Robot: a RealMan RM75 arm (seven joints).
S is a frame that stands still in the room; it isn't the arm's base.
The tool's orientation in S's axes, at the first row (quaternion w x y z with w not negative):
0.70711, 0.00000, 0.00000, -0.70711
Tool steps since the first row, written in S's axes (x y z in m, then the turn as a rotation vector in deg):
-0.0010, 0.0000, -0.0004, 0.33, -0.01, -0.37
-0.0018, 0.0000, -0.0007, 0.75, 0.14, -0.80
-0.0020, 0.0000, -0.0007, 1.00, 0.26, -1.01
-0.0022, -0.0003, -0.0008, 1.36, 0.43, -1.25
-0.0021, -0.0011, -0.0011, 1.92, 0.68, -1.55
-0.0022, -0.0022, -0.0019, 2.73, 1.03, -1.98
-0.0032, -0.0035, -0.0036, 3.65, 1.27, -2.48
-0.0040, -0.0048, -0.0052, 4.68, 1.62, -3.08
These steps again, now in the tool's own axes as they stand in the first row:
0.0000, -0.0010, -0.0004, 0.01, 0.33, -0.37
0.0000, -0.0018, -0.0007, -0.14, 0.75, -0.80
0.0000, -0.0020, -0.0007, -0.26, 1.00, -1.01
0.0003, -0.0022, -0.0008, -0.43, 1.36, -1.25
0.0011, -0.0021, -0.0011, -0.68, 1.92, -1.55
0.0022, -0.0022, -0.0019, -1.03, 2.73, -1.98
0.0035, -0.0032, -0.0036, -1.27, 3.65, -2.48
0.0048, -0.0040, -0.0052, -1.62, 4.68, -3.08

